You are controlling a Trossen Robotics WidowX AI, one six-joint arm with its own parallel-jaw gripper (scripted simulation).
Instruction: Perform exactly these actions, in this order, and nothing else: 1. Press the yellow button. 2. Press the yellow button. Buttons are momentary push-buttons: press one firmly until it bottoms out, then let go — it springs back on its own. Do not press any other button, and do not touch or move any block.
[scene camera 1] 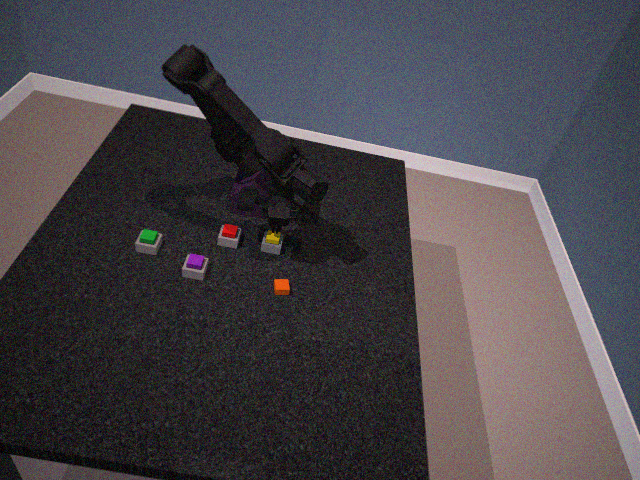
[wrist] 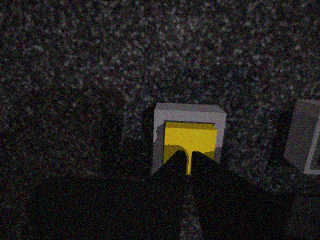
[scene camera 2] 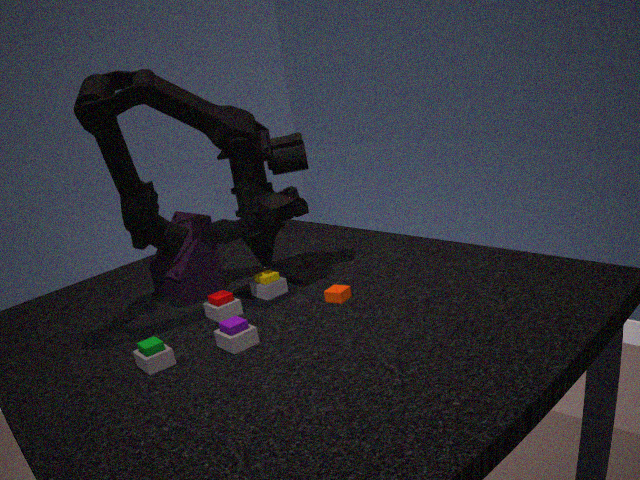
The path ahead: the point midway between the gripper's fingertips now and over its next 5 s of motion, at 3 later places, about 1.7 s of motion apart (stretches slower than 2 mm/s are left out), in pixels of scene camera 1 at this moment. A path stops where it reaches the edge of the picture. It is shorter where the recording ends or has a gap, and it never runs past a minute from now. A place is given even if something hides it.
The gripper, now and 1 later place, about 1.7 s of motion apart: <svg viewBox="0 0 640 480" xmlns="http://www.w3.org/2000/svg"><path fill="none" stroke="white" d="M275 232L313 235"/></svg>
